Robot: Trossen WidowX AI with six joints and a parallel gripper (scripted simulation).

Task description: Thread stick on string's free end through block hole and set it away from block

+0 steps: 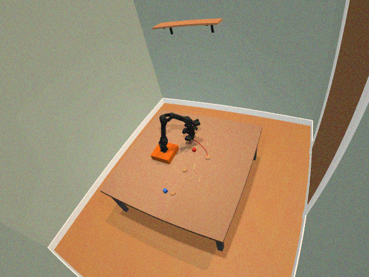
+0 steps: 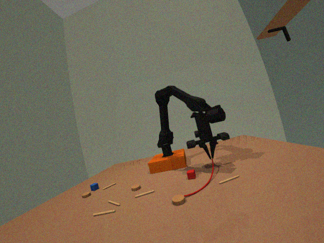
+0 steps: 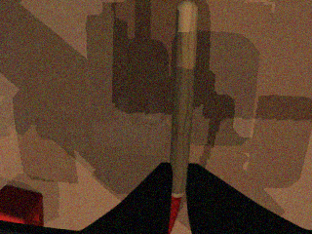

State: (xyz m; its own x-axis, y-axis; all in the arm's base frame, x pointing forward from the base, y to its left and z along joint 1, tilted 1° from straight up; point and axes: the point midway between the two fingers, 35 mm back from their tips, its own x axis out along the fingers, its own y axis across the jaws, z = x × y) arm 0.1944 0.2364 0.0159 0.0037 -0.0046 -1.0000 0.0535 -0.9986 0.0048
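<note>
My gripper tip is now 6 cm short of the red block, 10 cm to the left of it and 3 cm above it. The rest, counted from my gripper tip: thin stick 1 cm behind; blue cube 4 cm ahead, 62 cm to the right, 3 cm below; round wooden button 23 cm ahead, 14 cm to the right, 4 cm below.
</note>
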